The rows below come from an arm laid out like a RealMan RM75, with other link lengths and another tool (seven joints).
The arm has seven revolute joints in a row. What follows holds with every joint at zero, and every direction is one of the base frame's.
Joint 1 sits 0.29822 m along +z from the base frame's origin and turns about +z.
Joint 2 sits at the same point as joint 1 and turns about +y.
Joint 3 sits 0.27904 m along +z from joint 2 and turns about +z.
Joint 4 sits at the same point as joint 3 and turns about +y.
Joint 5 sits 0.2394 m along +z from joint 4 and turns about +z.
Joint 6 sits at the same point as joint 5 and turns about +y.
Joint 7 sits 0.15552 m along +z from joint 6 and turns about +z.
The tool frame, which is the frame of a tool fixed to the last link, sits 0.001 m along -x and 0.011 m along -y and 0.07 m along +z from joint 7; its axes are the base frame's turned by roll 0, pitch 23.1 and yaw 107.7 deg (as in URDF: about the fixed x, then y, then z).
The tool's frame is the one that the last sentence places.
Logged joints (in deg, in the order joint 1, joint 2, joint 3, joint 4, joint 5, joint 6, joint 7), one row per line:
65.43, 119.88, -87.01, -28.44, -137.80, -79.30, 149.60
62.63, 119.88, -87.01, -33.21, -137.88, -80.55, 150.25
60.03, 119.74, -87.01, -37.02, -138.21, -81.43, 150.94
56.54, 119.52, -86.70, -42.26, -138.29, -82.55, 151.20
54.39, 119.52, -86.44, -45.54, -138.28, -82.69, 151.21
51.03, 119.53, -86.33, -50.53, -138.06, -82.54, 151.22
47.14, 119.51, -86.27, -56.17, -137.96, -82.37, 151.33
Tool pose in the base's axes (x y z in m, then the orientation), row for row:
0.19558, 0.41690, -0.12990, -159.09, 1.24, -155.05
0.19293, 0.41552, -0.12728, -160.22, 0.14, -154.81
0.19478, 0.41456, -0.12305, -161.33, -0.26, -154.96
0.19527, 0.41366, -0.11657, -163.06, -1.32, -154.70
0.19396, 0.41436, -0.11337, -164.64, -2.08, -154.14
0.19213, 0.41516, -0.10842, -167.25, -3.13, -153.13
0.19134, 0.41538, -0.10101, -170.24, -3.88, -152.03
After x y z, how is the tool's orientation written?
As angles about the fixed x, y, z axes (roll, pitch, yaw), in degrees.
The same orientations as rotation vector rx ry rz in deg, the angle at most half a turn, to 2 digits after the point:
-36.74, 167.64, -30.52
-37.71, 168.94, -29.41
-37.78, 169.83, -28.01
-38.76, 171.34, -25.97
-40.02, 172.38, -23.98
42.06, -173.73, 20.56
43.48, -172.47, 16.19

